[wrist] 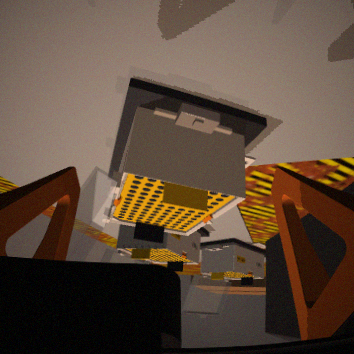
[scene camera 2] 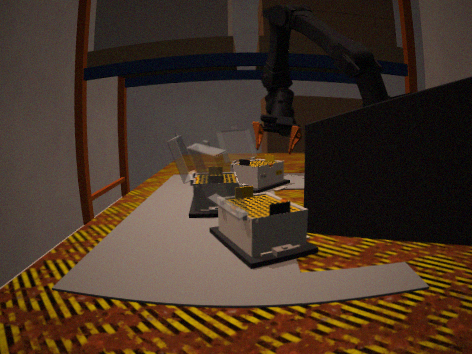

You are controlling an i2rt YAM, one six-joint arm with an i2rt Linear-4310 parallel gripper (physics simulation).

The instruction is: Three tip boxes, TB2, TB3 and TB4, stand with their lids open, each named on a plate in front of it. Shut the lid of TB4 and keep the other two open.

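Frame: origin at the arm's base, x right, y ahead, z up, level; centimetres.
Where they show: gripper, fingertip midpoint: [wrist: 175, 177] [scene camera 2: 273, 151].
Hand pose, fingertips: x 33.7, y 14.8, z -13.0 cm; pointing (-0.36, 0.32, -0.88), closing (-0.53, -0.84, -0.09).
Things, the pixels of their top centre, and the offset from my fingertips. "spot": a spot on its surface instead. Level surfaces: height alone.
- closest box, surface spot: [wrist: 185, 150] spot: dx -4.1, dy +2.2, dz -4.4 cm
- raised clear lid, surface spot: [wrist: 95, 195] spot: dx -0.1, dy +5.6, dz +0.1 cm
- grey mat, surface height: dz -7.9 cm
- yellow-and-black striped table, surface height: dz -8.2 cm
Three grey tip boxes with yellow racks show in scene camera 2: a near one [scene camera 2: 279, 232], a middle-left one [scene camera 2: 204, 196] and a far one [scene camera 2: 265, 176]. Clear lids [scene camera 2: 180, 159] [scene camera 2: 207, 149] [scene camera 2: 236, 134] stand raised behind them. No names are legible, so I cannot tell which box is TB4. My gripper [scene camera 2: 275, 142] [wrist: 175, 177] is open and empty, raised above the far box's level. In the wrist view, the closest box [wrist: 185, 150] lies between the fingers' directions, with a raised clear lid [wrist: 95, 195] at its left; two further boxes [wrist: 187, 240] [wrist: 232, 260] show beyond it.
A grey mat [scene camera 2: 130, 250] [wrist: 75, 90] lies under the boxes on a yellow-and-black striped table [scene camera 2: 200, 327]. A large black block [scene camera 2: 390, 165] stands at the right in scene camera 2. Orange posts [scene camera 2: 81, 110] and blue beams [scene camera 2: 175, 60] stand behind.
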